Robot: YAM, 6 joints.
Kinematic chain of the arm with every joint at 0, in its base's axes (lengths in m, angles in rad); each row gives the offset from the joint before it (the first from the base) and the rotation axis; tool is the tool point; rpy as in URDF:
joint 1: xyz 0 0 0.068 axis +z
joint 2: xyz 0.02 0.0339 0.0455 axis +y
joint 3: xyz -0.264 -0.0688 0 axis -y
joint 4: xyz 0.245 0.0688 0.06 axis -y
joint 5: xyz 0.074 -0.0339 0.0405 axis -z
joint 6: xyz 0.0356 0 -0.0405 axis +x
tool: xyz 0 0 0 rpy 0 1.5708 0
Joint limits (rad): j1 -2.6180..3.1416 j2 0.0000..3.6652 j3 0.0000..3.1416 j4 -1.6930..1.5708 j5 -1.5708..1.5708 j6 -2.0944..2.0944
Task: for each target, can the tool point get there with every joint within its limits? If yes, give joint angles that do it. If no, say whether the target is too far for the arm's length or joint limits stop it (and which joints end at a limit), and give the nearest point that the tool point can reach.
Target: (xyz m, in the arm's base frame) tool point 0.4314 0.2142 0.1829
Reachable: yes | joints 0.4456 2.2661 1.8942 -0.7983 -0.2074 -0.1174
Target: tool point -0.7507 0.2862 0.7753
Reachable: no: too far | nearest point -0.4654 0.1774 0.5174 | short by 0.400 m
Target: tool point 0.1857 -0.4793 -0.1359
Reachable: yes | joints -1.2291 3.1851 1.8936 1.1127 -0.4149 -0.3128
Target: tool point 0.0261 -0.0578 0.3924
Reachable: yes | joints -1.6743 0.3402 0.6763 0.3005 -1.1138 -0.7204
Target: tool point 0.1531 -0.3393 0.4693
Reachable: yes | joints -1.1901 1.9198 2.4514 -1.2325 -0.4679 -1.7036
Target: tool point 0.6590 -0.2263 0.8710
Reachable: no: too far | nearest point 0.4133 -0.1419 0.5802 | short by 0.390 m
